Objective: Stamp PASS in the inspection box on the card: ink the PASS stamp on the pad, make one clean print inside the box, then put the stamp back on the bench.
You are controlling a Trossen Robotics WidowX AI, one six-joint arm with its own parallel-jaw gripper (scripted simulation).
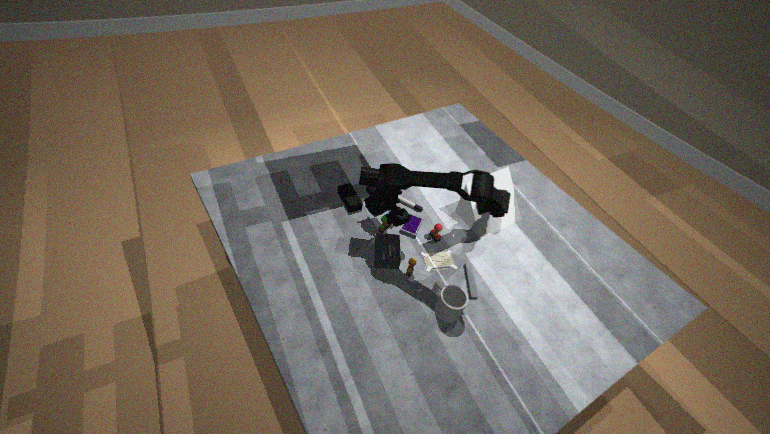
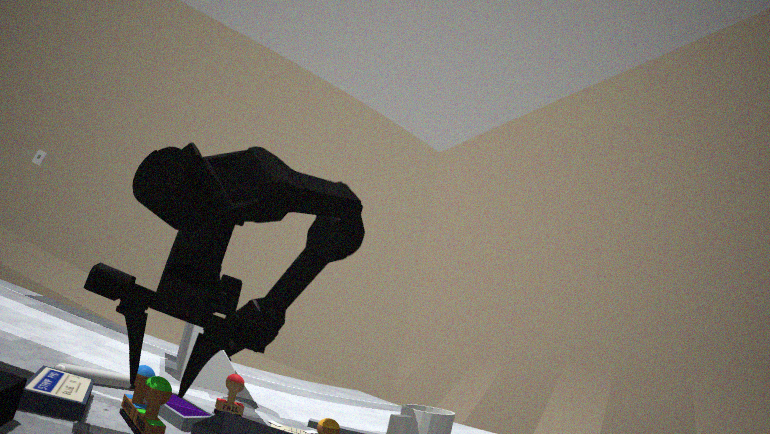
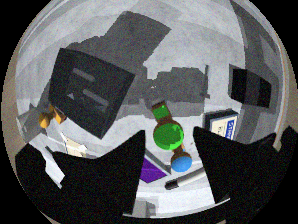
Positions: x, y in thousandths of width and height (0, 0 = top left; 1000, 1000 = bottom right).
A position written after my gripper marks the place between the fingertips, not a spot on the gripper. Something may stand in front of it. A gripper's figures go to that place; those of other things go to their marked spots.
Scene:
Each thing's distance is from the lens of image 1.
my gripper (image 1: 499, 506): 137 cm
mug (image 1: 588, 690): 128 cm
dark tray (image 1: 503, 568): 136 cm

